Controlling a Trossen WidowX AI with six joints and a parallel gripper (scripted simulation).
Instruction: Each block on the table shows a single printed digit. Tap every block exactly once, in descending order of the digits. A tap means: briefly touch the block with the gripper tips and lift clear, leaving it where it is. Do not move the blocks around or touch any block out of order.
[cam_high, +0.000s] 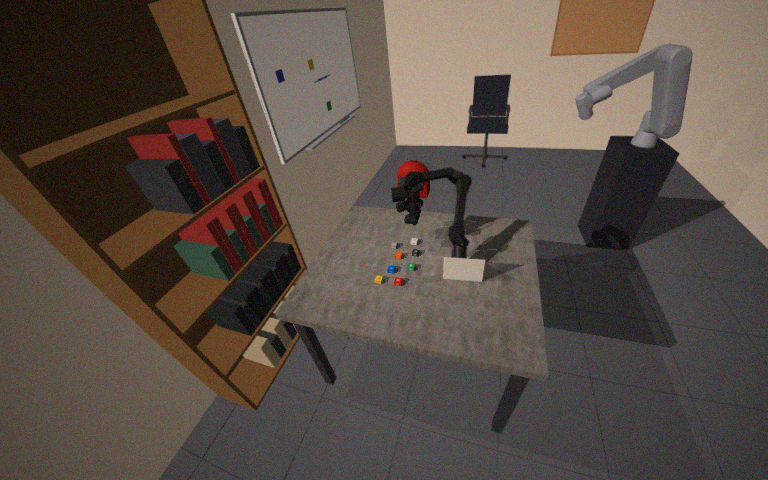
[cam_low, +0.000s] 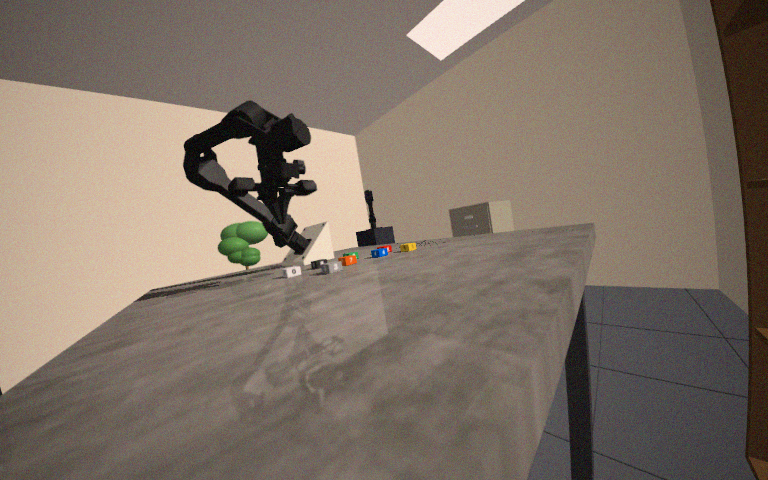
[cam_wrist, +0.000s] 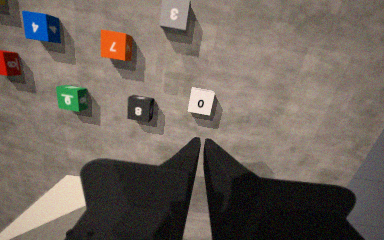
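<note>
Right now the white block marked 0 is 11 cm below my gripper tip and 1 cm ahead of it. From my gripper tip the other things lie so: grey block 11 cm below, 11 cm ahead, 4 cm to the left; then black block 11 cm below, 9 cm to the left, 2 cm behind; then orange block 12 cm to the left, 11 cm below, 7 cm ahead.
</note>
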